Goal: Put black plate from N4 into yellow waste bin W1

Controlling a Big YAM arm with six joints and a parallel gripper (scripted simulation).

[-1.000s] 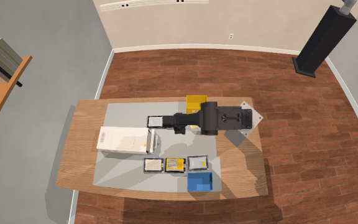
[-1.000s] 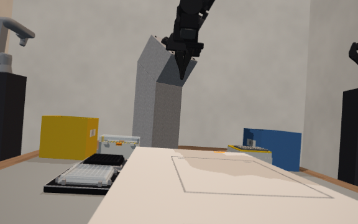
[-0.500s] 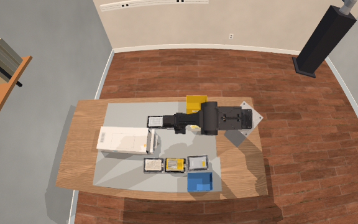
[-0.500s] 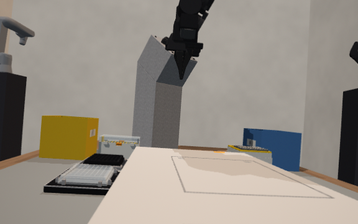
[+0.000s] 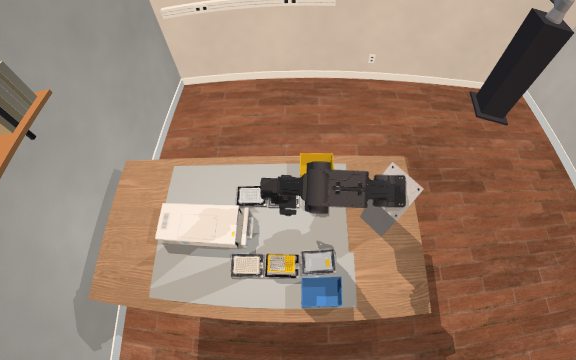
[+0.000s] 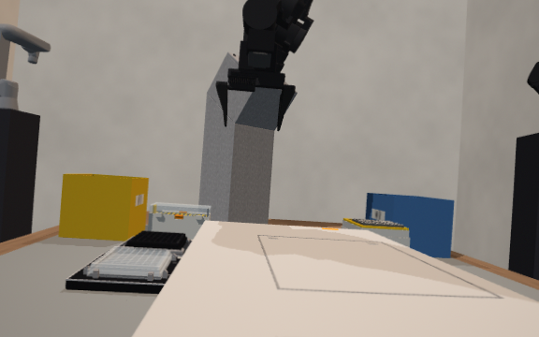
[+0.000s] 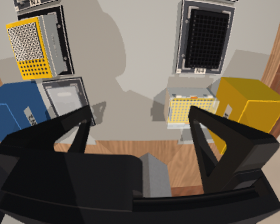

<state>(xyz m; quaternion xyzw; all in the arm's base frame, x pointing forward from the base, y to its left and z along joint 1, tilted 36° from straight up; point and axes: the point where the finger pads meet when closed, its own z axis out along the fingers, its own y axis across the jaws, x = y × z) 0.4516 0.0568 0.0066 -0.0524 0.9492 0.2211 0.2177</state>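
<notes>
The black plate is 70 mm ahead of my hand, 140 mm to the right of it and 220 mm below it. The rest, counted from my hand: yellow waste bin (70 mm behind, 310 mm to the right, 200 mm below); grey work nest (70 mm ahead, 140 mm to the right, 230 mm below); clear plate (240 mm ahead, 100 mm to the right, 220 mm below).
</notes>
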